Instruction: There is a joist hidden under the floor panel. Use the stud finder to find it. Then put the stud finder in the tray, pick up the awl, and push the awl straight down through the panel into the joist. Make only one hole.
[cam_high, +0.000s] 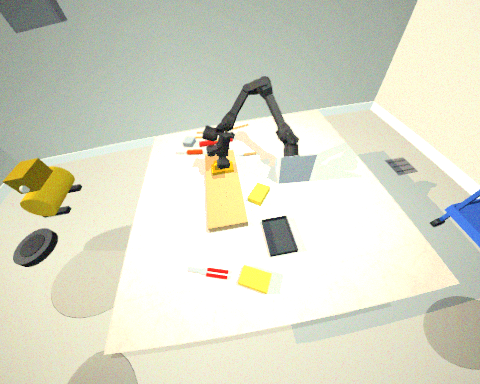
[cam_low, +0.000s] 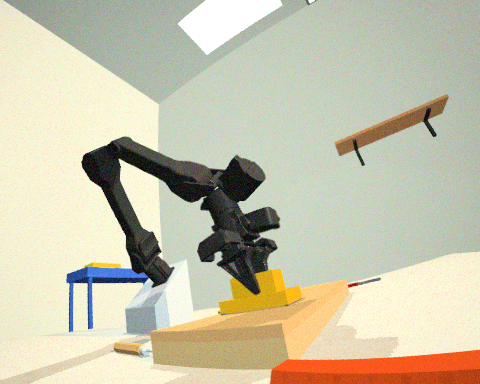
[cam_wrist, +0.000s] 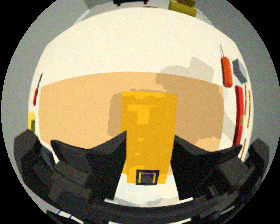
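The dark tray lies 20 cm behind my gripper tip, 44 cm to the left of it and 5 cm below it. Also, from my gripper tip: yellow stud finder (2 cm behind, 2 cm above); red level (1 cm ahead, 32 cm to the right, 5 cm below); awl (16 cm behind, 13 cm to the right, 6 cm below).
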